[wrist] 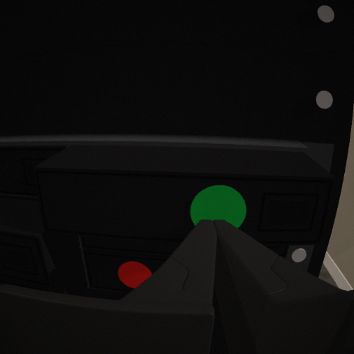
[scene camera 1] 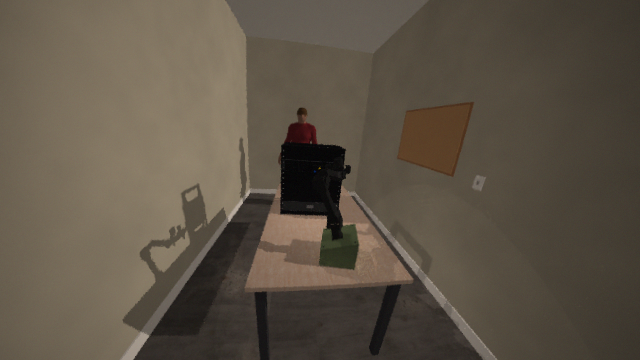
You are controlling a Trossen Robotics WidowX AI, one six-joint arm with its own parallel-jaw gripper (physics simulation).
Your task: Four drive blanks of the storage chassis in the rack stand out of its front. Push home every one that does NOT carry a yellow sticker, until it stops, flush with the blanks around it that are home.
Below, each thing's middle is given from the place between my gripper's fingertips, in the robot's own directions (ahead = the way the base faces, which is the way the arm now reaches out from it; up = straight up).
Now: hand 160 mm short of the black rack (scene camera 1: 298, 196), 190 mm to the right of it and 170 mm above it.
